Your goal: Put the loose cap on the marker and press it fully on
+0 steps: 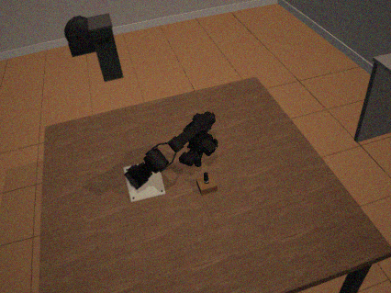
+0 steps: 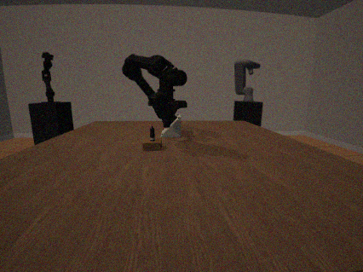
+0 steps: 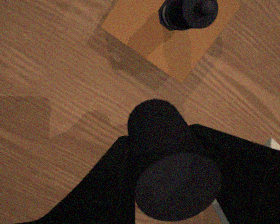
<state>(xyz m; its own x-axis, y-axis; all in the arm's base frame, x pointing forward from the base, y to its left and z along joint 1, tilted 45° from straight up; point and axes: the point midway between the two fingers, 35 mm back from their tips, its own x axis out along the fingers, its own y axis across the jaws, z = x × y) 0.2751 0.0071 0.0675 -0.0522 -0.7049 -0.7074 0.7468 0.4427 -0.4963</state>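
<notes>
The dark marker lies 1 cm ahead of my gripper tip, 6 cm to the right of it and 3 cm below it. Also, from my gripper tip: dark round cap (1 cm above); wooden holder block (1 cm ahead, 6 cm to the right, 9 cm below).
</notes>
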